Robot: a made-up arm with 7 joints. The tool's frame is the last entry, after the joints.
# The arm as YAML. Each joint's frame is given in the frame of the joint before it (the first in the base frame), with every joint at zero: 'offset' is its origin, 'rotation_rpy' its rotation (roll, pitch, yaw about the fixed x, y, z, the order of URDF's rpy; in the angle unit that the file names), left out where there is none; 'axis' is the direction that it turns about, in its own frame. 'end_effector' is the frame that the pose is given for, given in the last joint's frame.
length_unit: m
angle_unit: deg
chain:
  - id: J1
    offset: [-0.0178, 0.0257, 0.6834]
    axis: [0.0, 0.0, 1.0]
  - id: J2
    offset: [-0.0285, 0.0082, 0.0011]
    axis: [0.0, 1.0, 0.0]
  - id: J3
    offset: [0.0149, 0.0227, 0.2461]
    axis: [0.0, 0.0, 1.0]
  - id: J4
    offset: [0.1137, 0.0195, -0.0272]
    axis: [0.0, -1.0, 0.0]
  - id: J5
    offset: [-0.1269, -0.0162, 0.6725]
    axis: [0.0, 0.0, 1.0]
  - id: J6
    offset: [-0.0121, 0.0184, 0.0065]
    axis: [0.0, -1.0, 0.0]
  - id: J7
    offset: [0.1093, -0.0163, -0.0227]
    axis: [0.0, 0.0, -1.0]
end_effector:
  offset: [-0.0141, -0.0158, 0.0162]
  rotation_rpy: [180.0, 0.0, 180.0]
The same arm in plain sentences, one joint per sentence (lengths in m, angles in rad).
The arm has seven revolute joints in a row. What follows holds with every joint at zero, and every direction is one of the base frame's. Joint 1 lies 0.0178 m along -x and 0.0257 m along +y and 0.6834 m along +z from the base frame's origin and turns about +z. Joint 2 lies 0.0285 m along -x and 0.0082 m along +y and 0.0011 m along +z from joint 1 and turns about +y. Joint 3 lies 0.0149 m along +x and 0.0227 m along +y and 0.2461 m along +z from joint 2 and turns about +z. Joint 4 lies 0.1137 m along +x and 0.0195 m along +y and 0.0272 m along -z from joint 3 and turns about -y. Joint 5 lies 0.1269 m along -x and 0.0162 m along -y and 0.6725 m along +z from joint 4 and turns about +z. Joint 6 lies 0.0121 m along -x and 0.0184 m along +y and 0.0065 m along +z from joint 5 and turns about -y. Joint 7 lies 0.1093 m along +x and 0.0163 m along -y and 0.0227 m along -z from joint 6 and turns about -z. The tool frame, which is the frame that the pose is given for, lies 0.0141 m along -x and 0.0158 m along -y and 0.0162 m along +z from joint 7; its axes are the base frame's turned by roll 3.1416, pitch 0 and yaw 3.1416 rad (as in URDF: about the fixed x, then y, then z).
